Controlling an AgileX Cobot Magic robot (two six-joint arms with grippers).
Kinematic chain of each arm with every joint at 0, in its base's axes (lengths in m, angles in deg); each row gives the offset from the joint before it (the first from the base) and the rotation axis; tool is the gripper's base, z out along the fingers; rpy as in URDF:
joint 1: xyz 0 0 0.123 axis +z
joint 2: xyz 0 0 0 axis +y
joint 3: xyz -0.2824 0 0.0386 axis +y
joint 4: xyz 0.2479 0 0.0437 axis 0.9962 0 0.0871
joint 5: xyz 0 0 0 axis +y
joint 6: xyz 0.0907 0 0.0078 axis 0.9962 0 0.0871
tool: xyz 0 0 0 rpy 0 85 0
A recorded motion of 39 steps. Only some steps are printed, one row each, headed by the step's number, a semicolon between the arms.
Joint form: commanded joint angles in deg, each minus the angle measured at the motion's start. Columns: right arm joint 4, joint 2, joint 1, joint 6, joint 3, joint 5; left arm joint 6, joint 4, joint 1, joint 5, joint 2, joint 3.
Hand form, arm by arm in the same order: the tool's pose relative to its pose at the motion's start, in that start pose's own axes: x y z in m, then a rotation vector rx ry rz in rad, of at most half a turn. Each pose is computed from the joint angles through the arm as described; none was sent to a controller.
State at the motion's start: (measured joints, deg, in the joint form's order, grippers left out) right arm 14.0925 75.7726 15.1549 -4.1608 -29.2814 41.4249; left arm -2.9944 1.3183 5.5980 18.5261 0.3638 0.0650
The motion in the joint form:
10: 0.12 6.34 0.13 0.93 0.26 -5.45; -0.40 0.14 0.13 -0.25 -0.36 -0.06
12: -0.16 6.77 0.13 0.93 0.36 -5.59; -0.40 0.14 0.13 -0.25 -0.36 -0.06
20: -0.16 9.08 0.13 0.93 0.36 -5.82; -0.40 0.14 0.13 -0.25 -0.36 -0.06
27: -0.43 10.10 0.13 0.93 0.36 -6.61; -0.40 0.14 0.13 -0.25 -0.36 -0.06
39: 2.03 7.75 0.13 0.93 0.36 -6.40; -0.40 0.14 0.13 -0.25 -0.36 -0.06
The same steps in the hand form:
10: -0.0086 -0.0037 0.0218 0.0193 0.0183 0.0332; -0.0010 0.0002 -0.0006 -0.0025 -0.0118 -0.0053
12: -0.0083 -0.0043 0.0235 0.0235 0.0251 0.0306; -0.0010 0.0002 -0.0006 -0.0025 -0.0118 -0.0053
20: -0.0084 -0.0057 0.0313 0.0289 0.0607 0.0366; -0.0010 0.0002 -0.0006 -0.0025 -0.0118 -0.0053
27: -0.0094 -0.0066 0.0348 0.0348 0.0646 0.0351; -0.0010 0.0002 -0.0006 -0.0025 -0.0118 -0.0053
39: -0.0097 -0.0030 0.0269 0.0052 0.0258 0.0646; -0.0010 0.0002 -0.0006 -0.0025 -0.0118 -0.0053

